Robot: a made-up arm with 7 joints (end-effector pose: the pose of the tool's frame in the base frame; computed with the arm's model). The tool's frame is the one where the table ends. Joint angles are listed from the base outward.
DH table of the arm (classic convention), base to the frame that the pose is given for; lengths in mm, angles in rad. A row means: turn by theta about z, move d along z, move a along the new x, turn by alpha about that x. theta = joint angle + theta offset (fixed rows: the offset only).
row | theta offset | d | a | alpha
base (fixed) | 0.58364 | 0 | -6.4 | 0
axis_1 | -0.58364 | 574 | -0.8 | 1.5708
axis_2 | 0 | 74.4 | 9.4 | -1.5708
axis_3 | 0 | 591.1 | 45 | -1.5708
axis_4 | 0 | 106.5 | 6.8 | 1.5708
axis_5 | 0 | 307.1 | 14.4 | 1.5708
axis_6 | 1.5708 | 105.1 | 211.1 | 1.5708
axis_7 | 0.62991 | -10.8 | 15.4 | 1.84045
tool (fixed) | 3.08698 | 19.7 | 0 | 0
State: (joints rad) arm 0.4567 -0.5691 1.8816 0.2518 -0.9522 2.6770 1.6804
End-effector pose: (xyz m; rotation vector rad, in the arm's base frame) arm 0.3763 0.0064 1.2181 -0.5397 2.6600 -0.8606
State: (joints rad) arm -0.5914 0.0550 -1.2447 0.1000 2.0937 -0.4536 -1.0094
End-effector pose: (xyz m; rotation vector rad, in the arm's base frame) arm 0.0992 -0.2179 1.6830 -1.7506 1.3442 1.7475
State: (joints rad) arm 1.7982 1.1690 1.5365 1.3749 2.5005 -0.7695 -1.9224
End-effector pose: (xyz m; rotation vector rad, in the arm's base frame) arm -0.2412 -0.8456 0.6474 -0.7237 1.0131 1.2831
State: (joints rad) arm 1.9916 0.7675 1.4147 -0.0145 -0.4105 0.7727 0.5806
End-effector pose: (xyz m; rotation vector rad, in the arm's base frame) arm 0.5080 -0.6379 1.2757 -0.3111 1.8635 -1.0869
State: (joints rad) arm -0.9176 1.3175 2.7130 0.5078 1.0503 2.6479 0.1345
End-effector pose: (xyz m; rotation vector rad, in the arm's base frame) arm -0.4042 0.5133 0.6307 -0.1401 -1.2642 2.5639
